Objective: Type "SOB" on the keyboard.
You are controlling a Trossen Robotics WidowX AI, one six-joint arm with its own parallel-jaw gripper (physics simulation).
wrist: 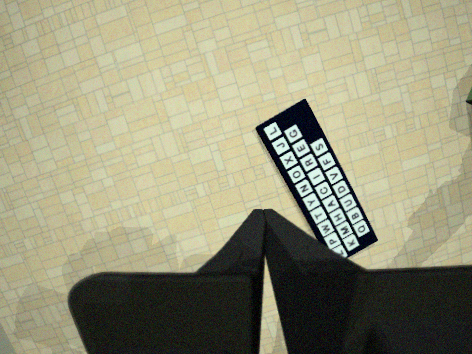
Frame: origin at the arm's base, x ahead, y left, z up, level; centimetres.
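Where they show: gripper, fingertip midpoint: [262,218].
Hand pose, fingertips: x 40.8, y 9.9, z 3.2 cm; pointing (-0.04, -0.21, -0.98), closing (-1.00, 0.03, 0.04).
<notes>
Things, the pixels of their top centre, and the offset from my fingertips. "spot": a spot on its surface instead. Level surfaces: height alone.
- dark navy keyboard, surface spot: [311,122] spot: dx -8.9, dy -5.6, dz -20.4 cm
- S key, middle of its top: [319,147] dx -9.7, dy -2.5, dz -19.9 cm
- O key, middle of its top: [296,174] dx -6.7, dy +0.8, dz -19.9 cm
- B key, middle of its top: [355,216] dx -14.4, dy +6.7, dz -19.9 cm
- tan tiled surface, its level: dz -21.7 cm
A dark navy keyboard [311,122] with white letter keys lies tilted on the tiled surface, right of the middle of the wrist view. The S key [319,147] is at the upper end of its right row. The O key [296,174] is in the left row. The B key [355,216] is near the lower end of the right row. My gripper [262,218] is shut and empty. Its tips show to the left of the keyboard's lower half, and its right finger hides the keyboard's bottom left corner.
Part of a dark green object [469,98] shows at the right edge. Soft shadows fall on the tan tiled surface [125,125] at the lower left and along the right side.
</notes>
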